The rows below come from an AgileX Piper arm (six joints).
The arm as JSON. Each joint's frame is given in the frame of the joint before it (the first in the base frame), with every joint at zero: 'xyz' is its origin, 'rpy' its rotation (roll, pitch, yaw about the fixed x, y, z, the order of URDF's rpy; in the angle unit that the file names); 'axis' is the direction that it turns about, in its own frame. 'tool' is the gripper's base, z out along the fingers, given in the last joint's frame.
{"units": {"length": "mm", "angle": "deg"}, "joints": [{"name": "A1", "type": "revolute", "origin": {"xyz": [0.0, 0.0, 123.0], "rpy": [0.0, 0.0, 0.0]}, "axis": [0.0, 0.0, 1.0]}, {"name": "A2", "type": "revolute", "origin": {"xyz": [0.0, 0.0, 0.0], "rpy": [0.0, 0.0, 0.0]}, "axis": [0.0, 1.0, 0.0]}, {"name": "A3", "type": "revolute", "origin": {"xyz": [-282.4, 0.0, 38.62], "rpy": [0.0, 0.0, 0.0]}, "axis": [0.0, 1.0, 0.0]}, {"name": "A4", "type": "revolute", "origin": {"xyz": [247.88, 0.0, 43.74], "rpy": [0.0, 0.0, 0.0]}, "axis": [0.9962, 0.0, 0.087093]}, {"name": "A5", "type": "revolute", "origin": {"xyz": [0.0, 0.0, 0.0], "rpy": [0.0, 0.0, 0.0]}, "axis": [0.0, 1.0, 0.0]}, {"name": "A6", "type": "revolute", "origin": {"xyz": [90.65, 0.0, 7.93], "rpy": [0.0, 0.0, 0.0]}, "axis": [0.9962, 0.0, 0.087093]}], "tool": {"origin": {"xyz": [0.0, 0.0, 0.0], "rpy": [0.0, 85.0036, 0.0]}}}
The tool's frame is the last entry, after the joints.
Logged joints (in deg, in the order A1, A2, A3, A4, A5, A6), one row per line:
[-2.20, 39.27, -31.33, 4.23, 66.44, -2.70]
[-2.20, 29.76, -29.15, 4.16, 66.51, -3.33]
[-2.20, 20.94, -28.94, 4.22, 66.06, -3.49]
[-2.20, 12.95, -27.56, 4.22, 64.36, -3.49]
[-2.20, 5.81, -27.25, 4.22, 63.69, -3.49]
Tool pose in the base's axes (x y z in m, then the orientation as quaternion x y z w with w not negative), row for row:
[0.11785, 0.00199, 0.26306, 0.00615, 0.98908, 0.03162, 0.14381]
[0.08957, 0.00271, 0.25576, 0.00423, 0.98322, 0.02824, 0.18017]
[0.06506, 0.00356, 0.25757, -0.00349, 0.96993, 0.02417, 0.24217]
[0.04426, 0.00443, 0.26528, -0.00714, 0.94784, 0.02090, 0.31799]
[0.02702, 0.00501, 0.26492, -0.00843, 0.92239, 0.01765, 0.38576]
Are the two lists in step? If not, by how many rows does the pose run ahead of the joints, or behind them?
The pose runs 1 row behind the joints: the pose in row i belongs to the joints in row i - 1.
